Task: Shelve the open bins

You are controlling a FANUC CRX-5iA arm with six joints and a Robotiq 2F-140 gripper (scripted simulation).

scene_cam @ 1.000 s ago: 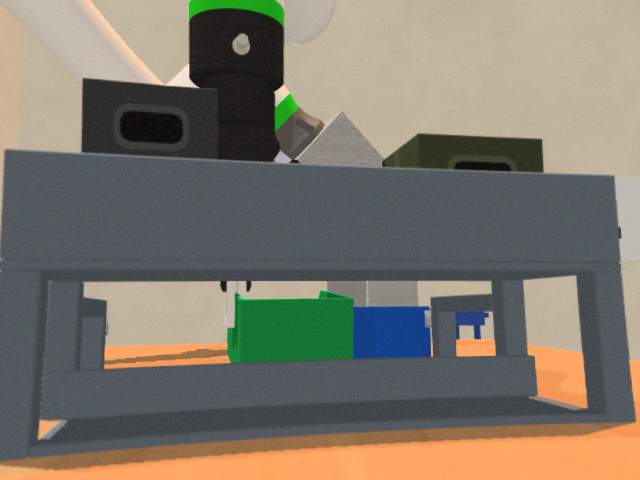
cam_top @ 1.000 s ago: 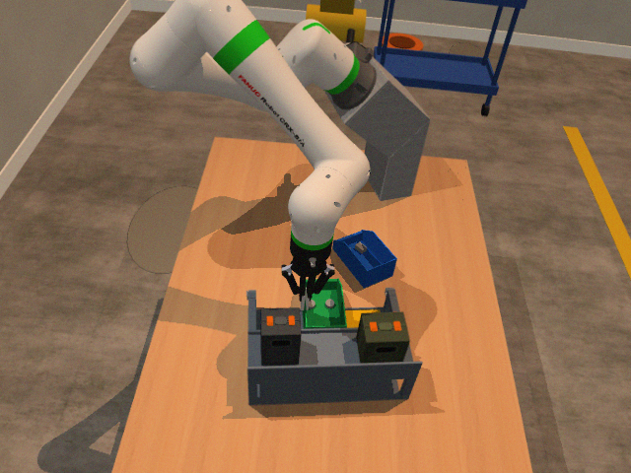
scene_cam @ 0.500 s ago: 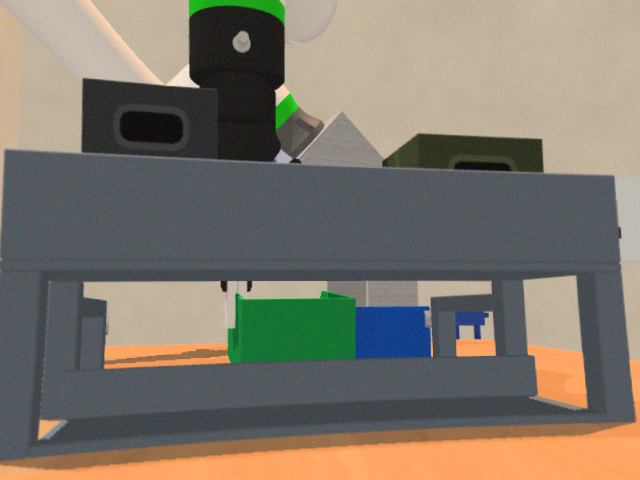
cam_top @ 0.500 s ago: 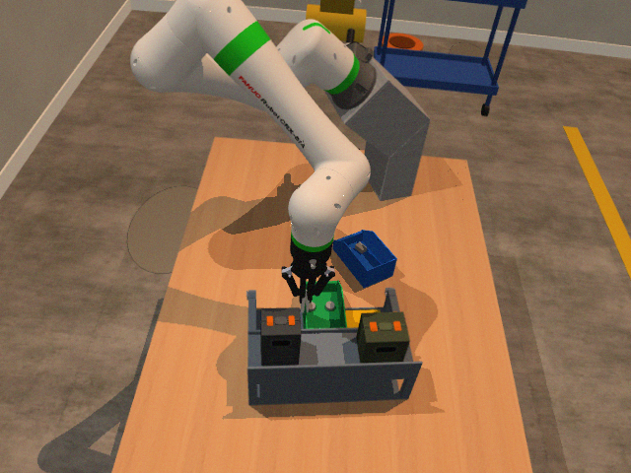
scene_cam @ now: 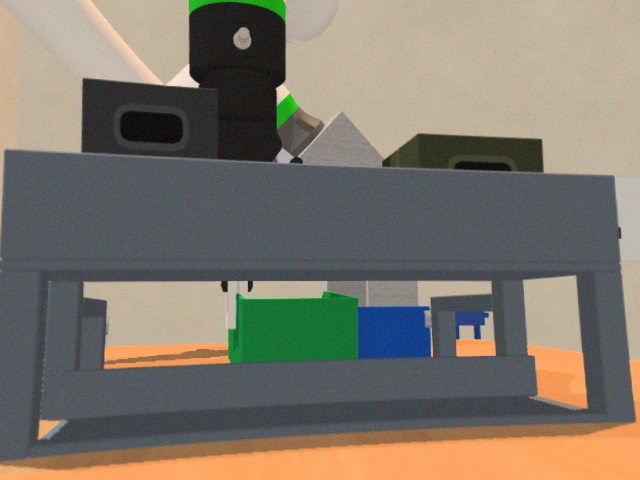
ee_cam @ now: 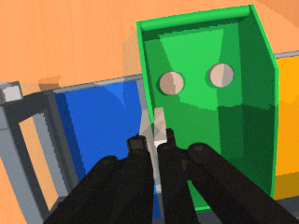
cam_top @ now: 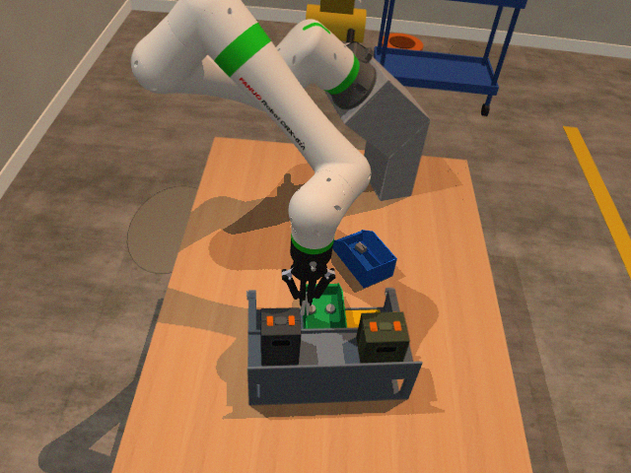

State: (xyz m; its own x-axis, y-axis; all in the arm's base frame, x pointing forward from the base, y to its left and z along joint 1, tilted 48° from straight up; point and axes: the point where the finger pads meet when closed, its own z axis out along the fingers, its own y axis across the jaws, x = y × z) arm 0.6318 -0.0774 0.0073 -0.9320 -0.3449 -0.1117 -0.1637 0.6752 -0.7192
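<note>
My hand is 50 mm to the right of the green bin, 40 mm above it and 20 mm past it. From my hand the other things lie so: black box (160 mm ahead, 70 mm above, 40 mm to the right); then olive box (190 mm to the left, 120 mm ahead, 60 mm above); then blue bin (240 mm behind, 140 mm to the left, 50 mm below).
</note>
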